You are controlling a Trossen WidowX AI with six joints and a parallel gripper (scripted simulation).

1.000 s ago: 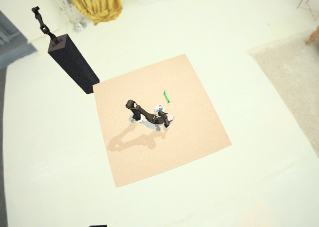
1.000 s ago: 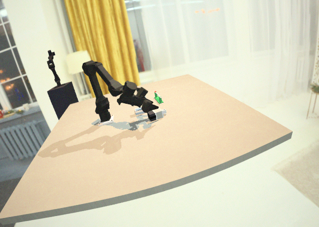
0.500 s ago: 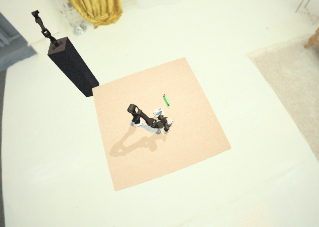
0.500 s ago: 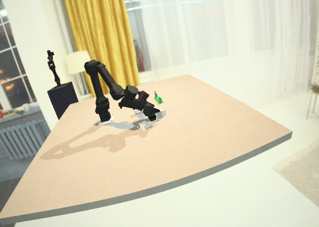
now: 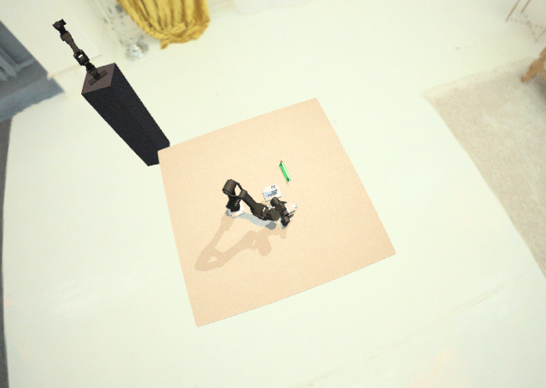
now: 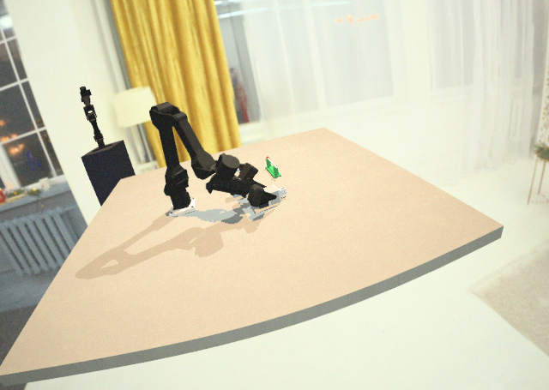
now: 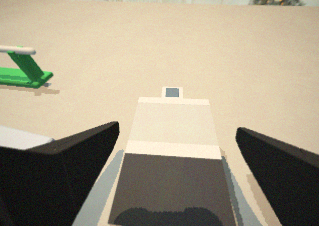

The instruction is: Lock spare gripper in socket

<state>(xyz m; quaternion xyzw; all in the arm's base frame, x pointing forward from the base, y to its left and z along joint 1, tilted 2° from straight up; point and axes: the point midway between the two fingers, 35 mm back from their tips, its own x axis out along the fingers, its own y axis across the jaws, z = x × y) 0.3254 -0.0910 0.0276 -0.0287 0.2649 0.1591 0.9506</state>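
Right now my gripper tip is 1 cm above the spare gripper. From my gripper tip the other things lie so: green cradle: 1 cm ahead, 27 cm to the left, 1 cm below; grey mount: 9 cm behind, 13 cm to the left, 2 cm above.
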